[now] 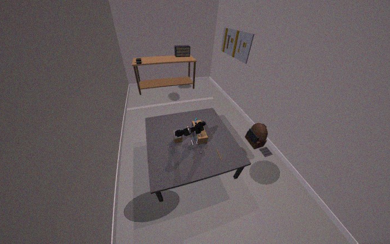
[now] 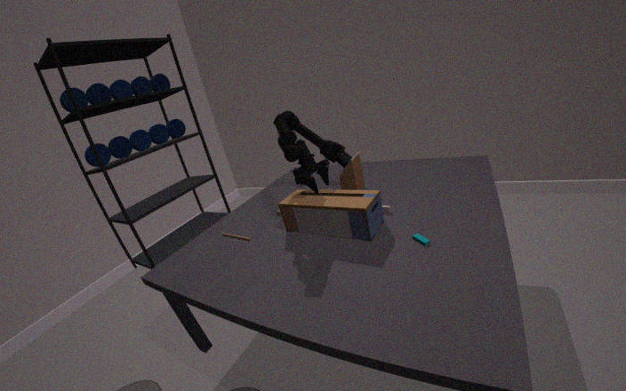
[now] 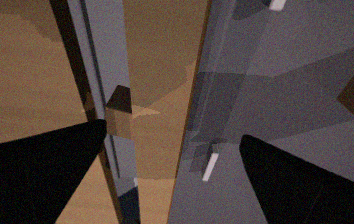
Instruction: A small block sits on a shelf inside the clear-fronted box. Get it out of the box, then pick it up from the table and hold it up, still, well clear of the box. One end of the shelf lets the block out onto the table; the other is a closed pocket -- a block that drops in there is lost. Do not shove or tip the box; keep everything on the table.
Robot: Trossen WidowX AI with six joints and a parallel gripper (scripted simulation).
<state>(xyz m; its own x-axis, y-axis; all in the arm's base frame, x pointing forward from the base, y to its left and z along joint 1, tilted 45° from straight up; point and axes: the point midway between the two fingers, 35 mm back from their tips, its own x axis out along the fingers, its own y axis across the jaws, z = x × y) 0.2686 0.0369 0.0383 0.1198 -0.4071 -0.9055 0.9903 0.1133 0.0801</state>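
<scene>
The wooden box is 70 mm below my gripper tip, 60 mm to the left of it and 20 mm ahead of it. The rest, counted from my gripper tip: teal block: 410 mm to the left, 130 mm below, 90 mm ahead; then thin wooden stick: 360 mm to the right, 250 mm ahead, 130 mm below.
</scene>
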